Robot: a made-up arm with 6 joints. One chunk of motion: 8 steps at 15 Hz.
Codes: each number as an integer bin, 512 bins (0 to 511) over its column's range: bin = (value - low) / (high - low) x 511, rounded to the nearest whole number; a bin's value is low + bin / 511 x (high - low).
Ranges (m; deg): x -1.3..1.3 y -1.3..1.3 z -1.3..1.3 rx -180..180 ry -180..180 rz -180..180
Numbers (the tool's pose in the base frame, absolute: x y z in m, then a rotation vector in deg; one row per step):
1: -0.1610 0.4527 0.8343 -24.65 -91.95 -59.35
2: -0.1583 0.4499 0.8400 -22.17 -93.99 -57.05
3: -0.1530 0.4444 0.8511 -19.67 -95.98 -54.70
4: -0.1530 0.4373 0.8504 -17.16 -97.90 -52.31
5: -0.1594 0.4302 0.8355 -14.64 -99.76 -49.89
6: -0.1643 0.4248 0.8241 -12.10 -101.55 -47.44
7: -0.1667 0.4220 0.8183 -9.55 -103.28 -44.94
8: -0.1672 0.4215 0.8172 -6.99 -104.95 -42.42
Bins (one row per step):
1: 224 344 419 221 125 171
2: 224 344 421 224 122 175
3: 225 343 423 228 119 178
4: 225 341 423 231 117 181
5: 224 340 420 235 114 185
6: 223 339 417 238 111 188
7: 223 338 416 242 109 192
8: 223 338 416 246 107 195

